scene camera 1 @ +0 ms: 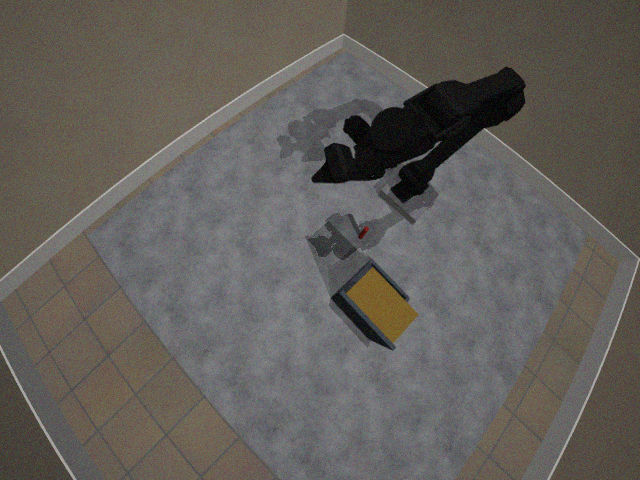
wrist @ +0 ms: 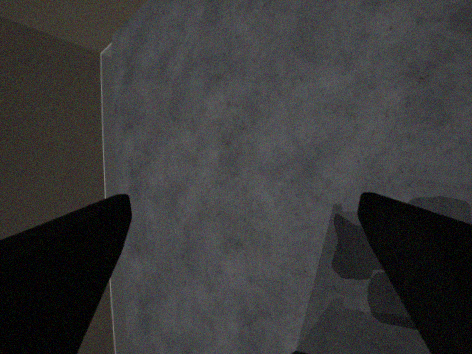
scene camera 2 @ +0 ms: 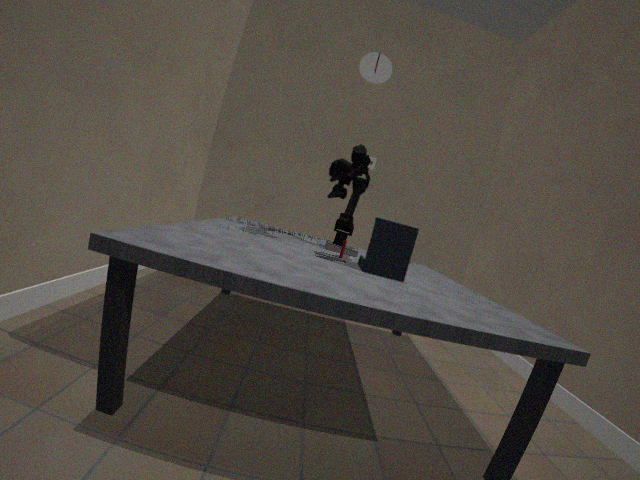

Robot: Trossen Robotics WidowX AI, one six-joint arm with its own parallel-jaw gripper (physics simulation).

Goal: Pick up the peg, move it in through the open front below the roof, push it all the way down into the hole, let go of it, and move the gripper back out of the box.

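Places are measured from the arm's base along level axes (x right, y ahead, z up), in millimetres.
Pixels of known places: gripper, fingertip midpoint: [scene camera 1: 325, 179] [wrist: 246, 204] [scene camera 2: 329, 189]; arm's base, link origin: [scene camera 1: 403, 191] [scene camera 2: 338, 244].
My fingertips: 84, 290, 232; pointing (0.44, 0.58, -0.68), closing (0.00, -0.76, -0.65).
Note:
For each thing: its top centre in the pictures, then the offset to it from my fingertips, as dx, dy, dz. "spot": a spot on its surface instead. Level surfaces: height alone.
- red peg, top centre: [scene camera 1: 366, 228] [scene camera 2: 345, 240] -114, -79, -185
- box, top centre: [scene camera 1: 393, 293] [scene camera 2: 393, 222] -276, +25, -63
- yellow roof, surface spot: [scene camera 1: 381, 304] spot: -278, +61, -63
- grey table, surface height: dz -265
The red peg [scene camera 1: 363, 232] [scene camera 2: 343, 248] stands upright on the table between the arm's base and the box. The box [scene camera 1: 361, 320] [scene camera 2: 391, 249] has dark blue-grey walls and a yellow roof [scene camera 1: 381, 304]. No wall shows along the roof's lower right edge in scene camera 1; the hole is hidden. My gripper [scene camera 1: 330, 152] [scene camera 2: 332, 187] [wrist: 246, 204] is open and empty, high above the table and away from the peg and box. In the wrist view the fingers stand wide apart over the table surface. The peg does not show in the wrist view.
The grey table [scene camera 1: 248, 310] [scene camera 2: 232, 263] [wrist: 225, 125] carries the arm's base [scene camera 1: 410, 186] [scene camera 2: 341, 232], which stands behind the peg. A grey bar [scene camera 1: 397, 205] lies beside the base. Shadows of the arm fall near the peg. A round clock [scene camera 2: 375, 67] hangs on the wall.

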